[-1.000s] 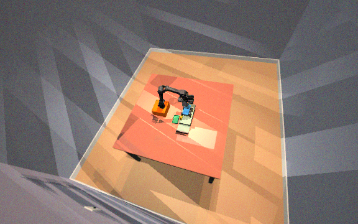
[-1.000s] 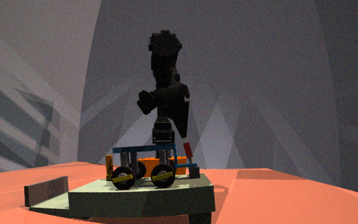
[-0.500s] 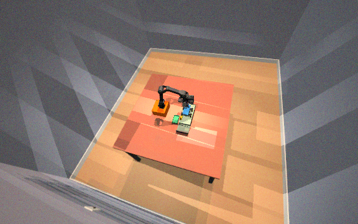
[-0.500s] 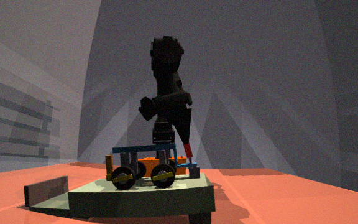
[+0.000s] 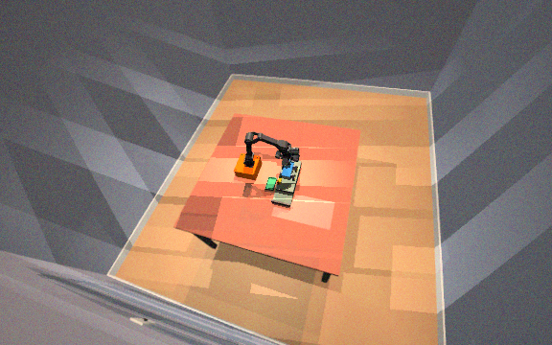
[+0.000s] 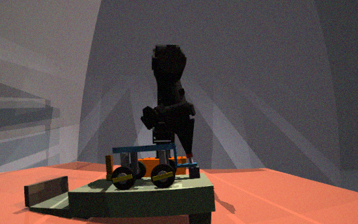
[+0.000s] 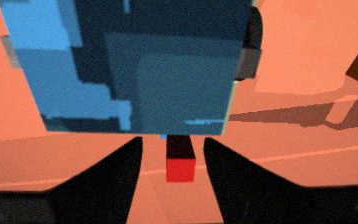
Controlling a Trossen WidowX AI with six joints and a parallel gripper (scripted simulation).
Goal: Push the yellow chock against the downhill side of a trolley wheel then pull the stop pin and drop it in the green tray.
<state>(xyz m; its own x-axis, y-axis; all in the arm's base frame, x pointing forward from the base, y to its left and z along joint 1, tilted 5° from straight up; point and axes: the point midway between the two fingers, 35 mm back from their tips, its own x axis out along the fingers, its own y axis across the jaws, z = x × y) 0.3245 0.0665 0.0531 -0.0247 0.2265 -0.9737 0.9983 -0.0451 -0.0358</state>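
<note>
Right now my gripper tip is 10 mm above the stop pin. The rest, counted from my gripper tip: grey-green ramp 100 mm to the right, 90 mm below, 10 mm ahead; yellow chock 180 mm to the right, 60 mm below, 40 mm behind; blue trolley 90 mm to the right, 30 mm below, 10 mm ahead.
</note>
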